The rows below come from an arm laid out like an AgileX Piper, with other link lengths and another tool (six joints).
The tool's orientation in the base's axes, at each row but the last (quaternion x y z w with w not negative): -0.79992, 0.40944, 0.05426, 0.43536; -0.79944, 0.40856, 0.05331, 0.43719; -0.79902, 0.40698, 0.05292, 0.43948; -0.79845, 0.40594, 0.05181, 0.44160; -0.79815, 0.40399, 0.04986, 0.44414; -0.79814, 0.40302, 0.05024, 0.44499; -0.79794, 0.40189, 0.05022, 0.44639; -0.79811, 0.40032, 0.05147, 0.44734; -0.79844, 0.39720, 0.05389, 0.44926; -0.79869, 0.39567, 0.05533, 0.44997; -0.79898, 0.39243, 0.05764, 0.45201
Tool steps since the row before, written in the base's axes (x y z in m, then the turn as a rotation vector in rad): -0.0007, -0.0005, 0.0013, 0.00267, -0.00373, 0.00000; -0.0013, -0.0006, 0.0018, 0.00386, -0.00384, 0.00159; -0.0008, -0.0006, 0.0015, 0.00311, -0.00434, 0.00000; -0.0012, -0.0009, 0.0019, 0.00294, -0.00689, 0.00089; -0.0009, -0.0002, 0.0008, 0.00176, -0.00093, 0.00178; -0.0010, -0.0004, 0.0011, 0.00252, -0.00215, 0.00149; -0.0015, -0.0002, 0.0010, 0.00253, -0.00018, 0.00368; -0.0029, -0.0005, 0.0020, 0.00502, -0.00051, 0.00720; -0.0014, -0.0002, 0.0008, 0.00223, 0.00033, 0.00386; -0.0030, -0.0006, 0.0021, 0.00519, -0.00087, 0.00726; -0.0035, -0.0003, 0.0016, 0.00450, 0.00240, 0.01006
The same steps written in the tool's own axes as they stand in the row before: -0.0007, -0.0002, -0.0014, 0.00403, -0.00081, -0.00204; -0.0013, -0.0001, -0.0019, 0.00418, -0.00265, -0.00277; -0.0008, -0.0003, -0.0016, 0.00468, -0.00094, -0.00239; -0.0011, -0.0002, -0.0022, 0.00571, -0.00070, -0.00488; -0.0008, 0.0001, -0.0009, 0.00095, -0.00214, -0.00127; -0.0009, 0.0001, -0.0012, 0.00232, -0.00213, -0.00180; -0.0013, 0.0004, -0.0012, 0.00019, -0.00416, -0.00163; -0.0025, 0.0008, -0.0024, 0.00052, -0.00814, -0.00328; -0.0012, 0.0005, -0.0010, -0.00039, -0.00422, -0.00142; -0.0026, 0.0008, -0.0025, 0.00081, -0.00819, -0.00355; -0.0029, 0.0014, -0.0021, -0.00279, -0.01055, -0.00286
